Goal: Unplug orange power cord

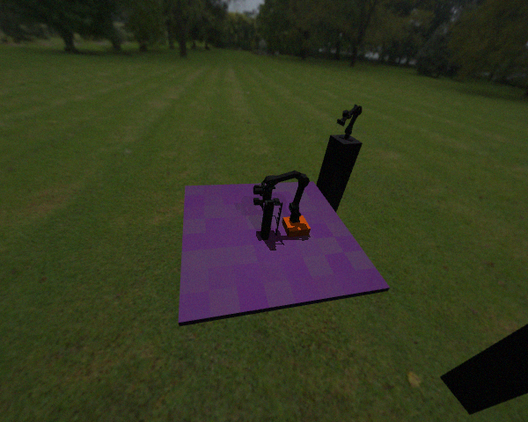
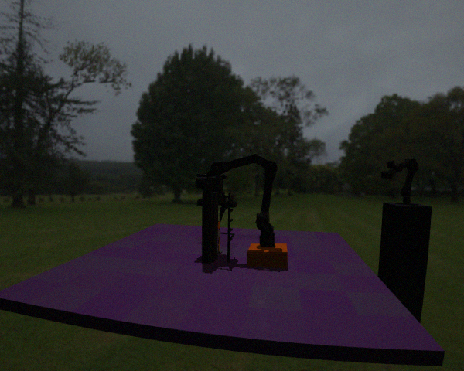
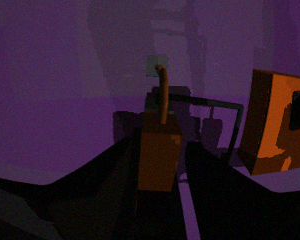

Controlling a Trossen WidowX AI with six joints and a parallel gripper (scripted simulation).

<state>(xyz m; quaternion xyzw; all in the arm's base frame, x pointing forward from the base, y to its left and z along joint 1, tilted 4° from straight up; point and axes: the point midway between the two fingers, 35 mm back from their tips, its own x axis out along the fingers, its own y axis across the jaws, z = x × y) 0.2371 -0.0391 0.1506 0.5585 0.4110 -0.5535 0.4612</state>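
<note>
The orange plug is 3 cm to the left of my gripper tip and 1 cm below it. From my gripper tip the other things lie so: thin dark rack: 6 cm behind, 11 cm to the left, 1 cm below.
</note>
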